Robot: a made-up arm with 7 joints.
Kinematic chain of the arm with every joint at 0, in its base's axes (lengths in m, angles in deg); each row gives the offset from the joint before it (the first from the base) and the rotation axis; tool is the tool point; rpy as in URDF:
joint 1: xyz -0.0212 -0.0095 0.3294 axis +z
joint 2: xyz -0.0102 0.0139 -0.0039 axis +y
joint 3: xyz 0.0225 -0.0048 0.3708 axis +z
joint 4: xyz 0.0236 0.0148 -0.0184 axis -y
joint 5: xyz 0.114 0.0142 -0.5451 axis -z
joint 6: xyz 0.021 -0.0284 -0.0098 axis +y
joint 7: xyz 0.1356 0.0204 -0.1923 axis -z
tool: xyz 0.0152 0.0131 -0.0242 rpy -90 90 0
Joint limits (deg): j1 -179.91..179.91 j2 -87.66..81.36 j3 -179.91..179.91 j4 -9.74..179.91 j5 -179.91..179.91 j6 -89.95..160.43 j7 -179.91..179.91
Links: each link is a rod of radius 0.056 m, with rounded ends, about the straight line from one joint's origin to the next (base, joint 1, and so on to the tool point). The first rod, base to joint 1, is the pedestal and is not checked.
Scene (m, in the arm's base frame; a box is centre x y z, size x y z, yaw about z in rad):
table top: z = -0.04
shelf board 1: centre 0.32 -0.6 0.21 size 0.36 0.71 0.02 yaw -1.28
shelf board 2: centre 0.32 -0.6 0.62 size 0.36 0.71 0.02 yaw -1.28
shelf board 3: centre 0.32 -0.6 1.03 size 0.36 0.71 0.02 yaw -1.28
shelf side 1: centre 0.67 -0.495 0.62 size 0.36 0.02 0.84 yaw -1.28
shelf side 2: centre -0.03 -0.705 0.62 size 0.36 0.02 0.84 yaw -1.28
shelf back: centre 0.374 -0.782 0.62 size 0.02 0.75 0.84 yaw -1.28
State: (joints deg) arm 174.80 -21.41 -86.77 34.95 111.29 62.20 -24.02
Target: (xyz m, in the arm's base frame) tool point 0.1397 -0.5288 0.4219
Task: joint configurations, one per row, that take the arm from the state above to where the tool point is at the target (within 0.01 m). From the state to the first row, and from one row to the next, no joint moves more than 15 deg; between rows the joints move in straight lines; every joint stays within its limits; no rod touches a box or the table.
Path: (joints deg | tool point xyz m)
1: 167.22 -9.07 -91.90 33.13 108.11 53.39 -25.05 | -0.0098 0.5777 0.1050
2: 159.65 3.26 -97.04 31.30 104.94 44.58 -26.07 | 0.1867 0.5000 0.0542
3: 152.07 15.60 -102.17 29.48 101.76 35.77 -27.10 | 0.3609 0.3687 0.0598
4: 144.50 27.93 -107.31 27.66 98.59 26.96 -28.12 | 0.4841 0.2025 0.1187
5: 136.92 40.27 -112.44 25.83 95.41 18.15 -29.15 | 0.5391 0.0288 0.2201
6: 124.76 41.28 -127.26 26.98 100.46 13.13 -26.86 | 0.5090 -0.2088 0.3108
7: 112.60 42.30 -142.09 28.12 105.51 8.11 -24.58 | 0.3646 -0.4119 0.3804
8: 100.44 43.32 -156.91 29.26 110.56 3.09 -22.29 | 0.1397 -0.5288 0.4219

